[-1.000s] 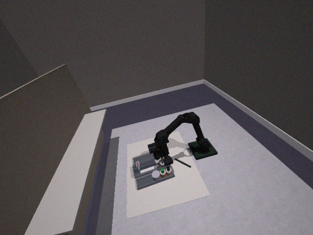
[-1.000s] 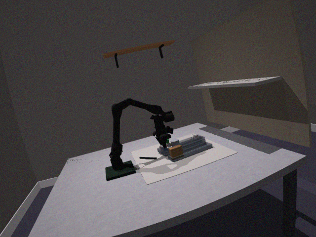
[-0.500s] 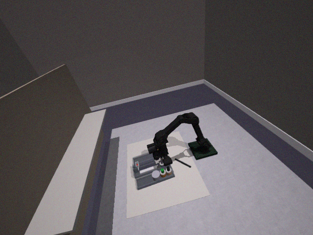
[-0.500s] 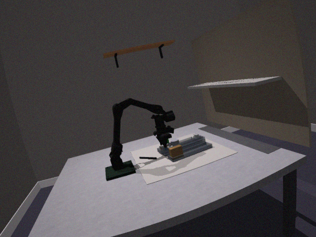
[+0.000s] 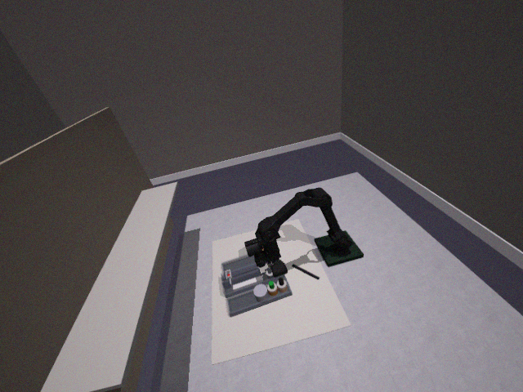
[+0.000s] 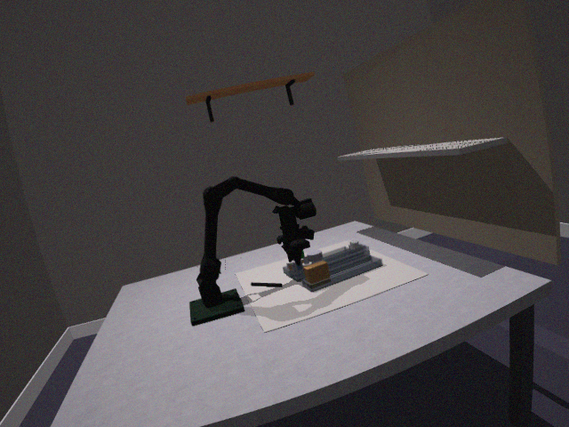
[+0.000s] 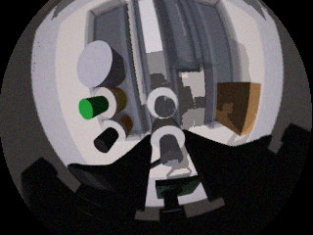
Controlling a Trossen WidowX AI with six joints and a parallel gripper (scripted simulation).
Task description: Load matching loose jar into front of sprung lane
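My gripper tip is 12 cm past the black rod, 5 cm to the right of it and 5 cm above it. The rest, counted from my gripper tip: grey lane rack (14 cm ahead, 4 cm to the right, 4 cm below); then orange box (1 cm ahead, 13 cm to the right, 2 cm below).
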